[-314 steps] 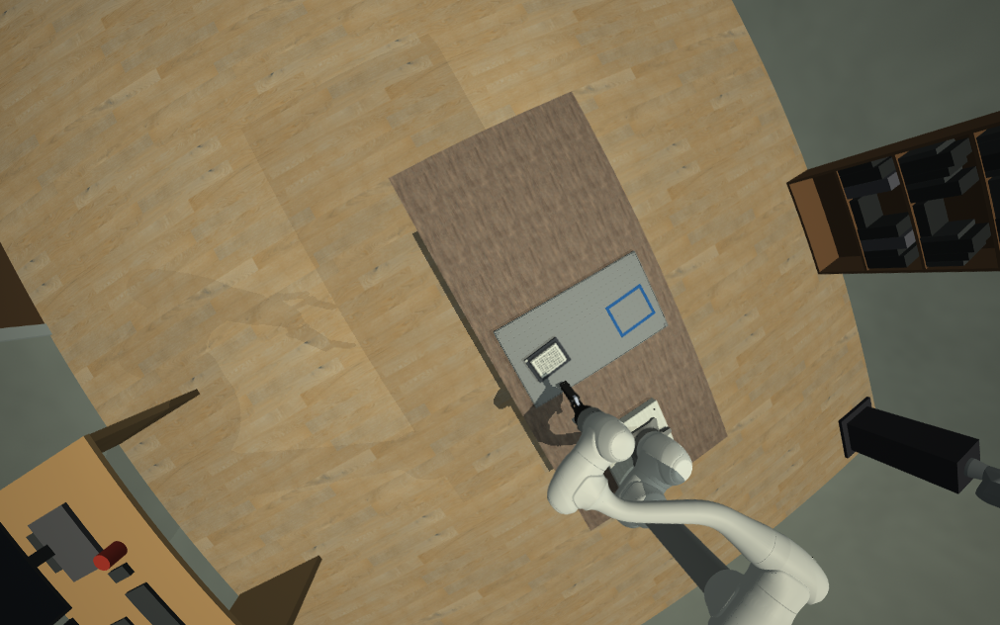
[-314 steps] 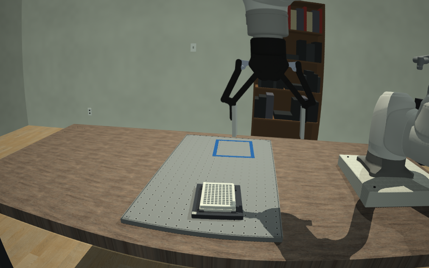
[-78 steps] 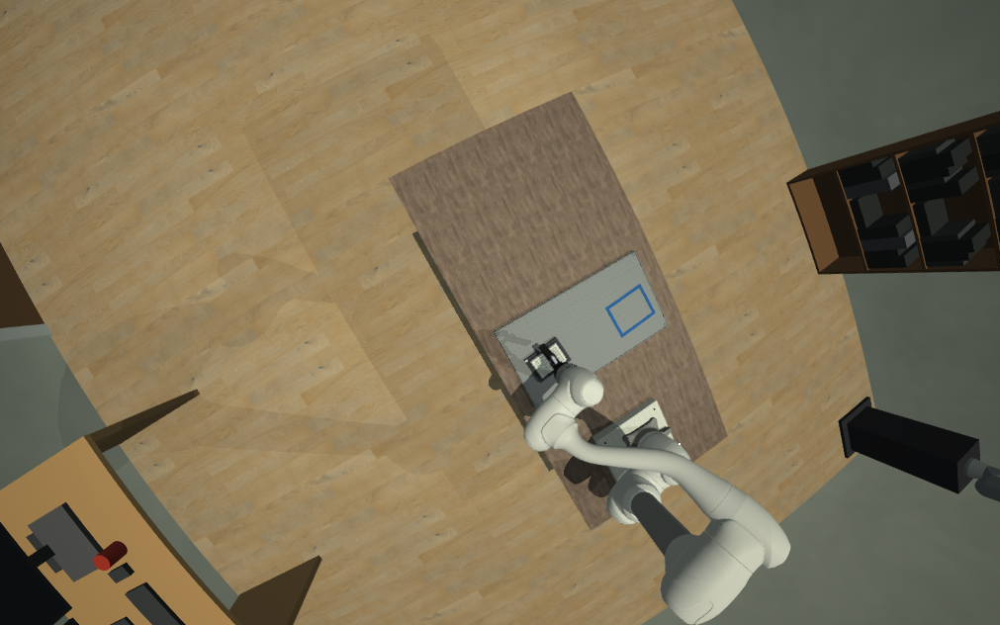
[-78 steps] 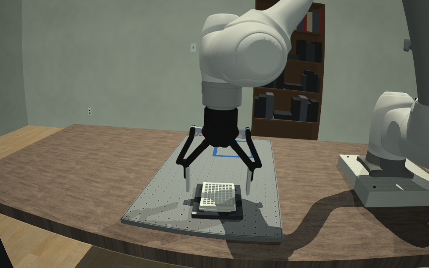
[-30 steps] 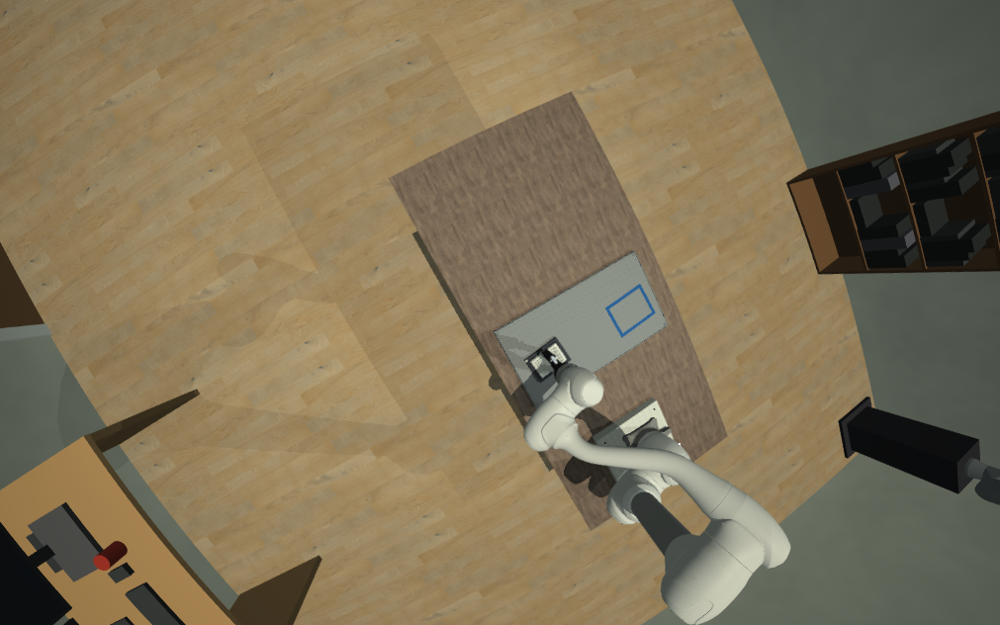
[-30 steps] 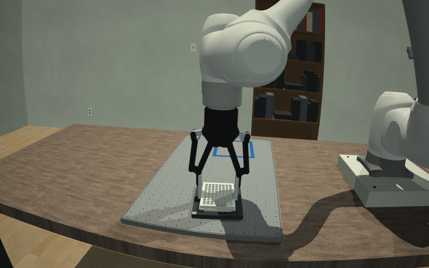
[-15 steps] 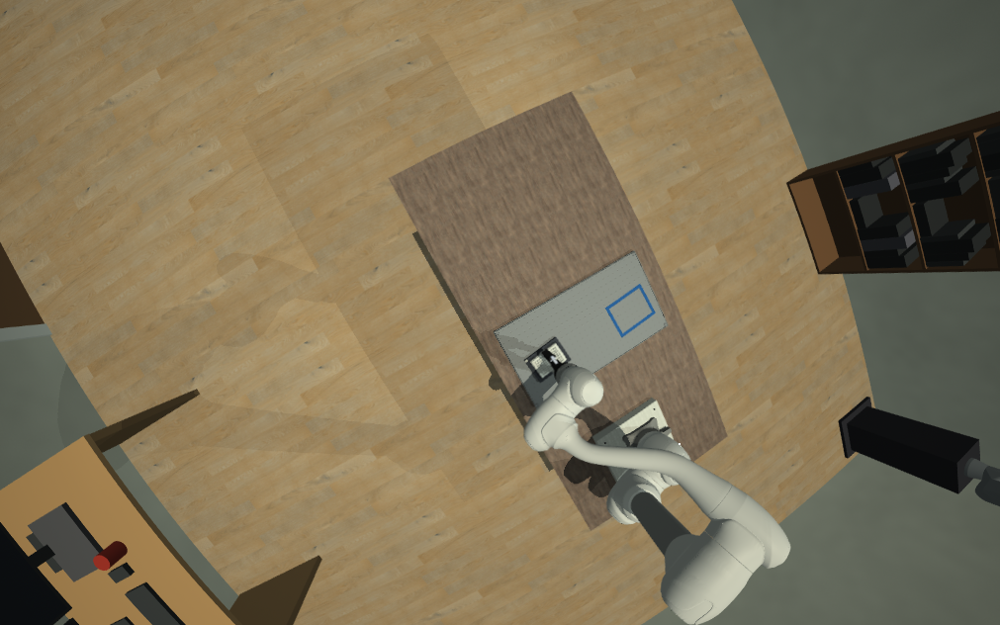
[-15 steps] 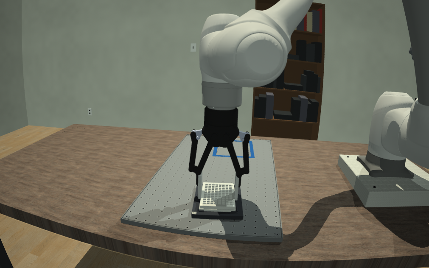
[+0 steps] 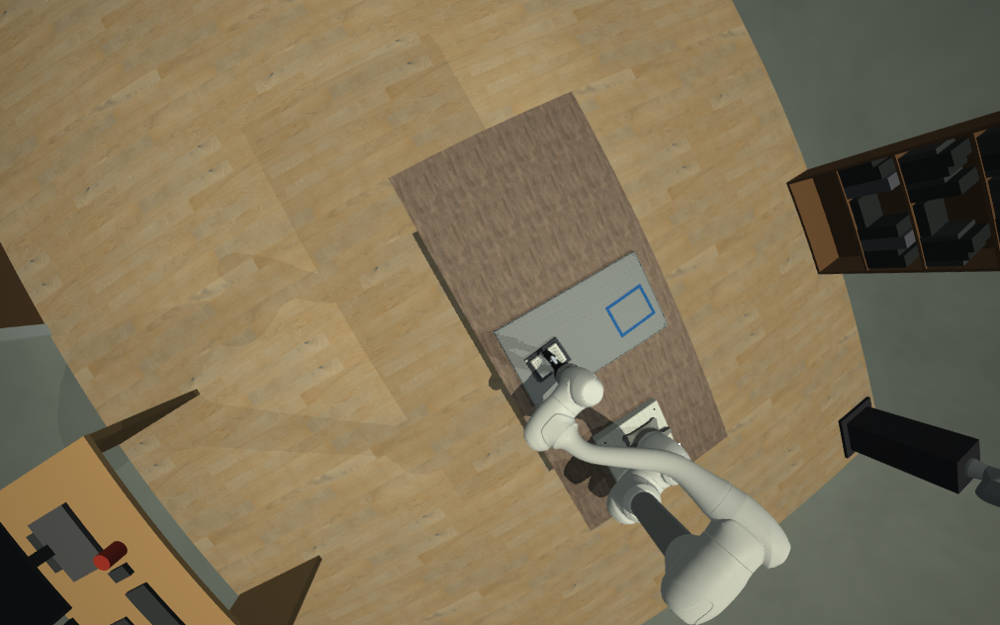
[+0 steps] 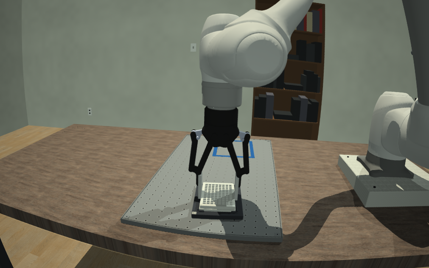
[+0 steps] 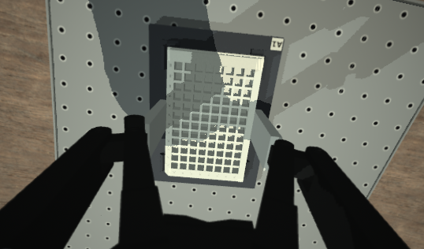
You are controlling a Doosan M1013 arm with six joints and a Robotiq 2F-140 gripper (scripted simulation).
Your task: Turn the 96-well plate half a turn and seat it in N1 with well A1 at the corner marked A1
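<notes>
My gripper is now 40 mm above the dark plate nest N1. From my hand the other things lie so: A1 label (40 mm ahead, 80 mm to the left, 30 mm below); then white 96-well plate (20 mm below).
</notes>
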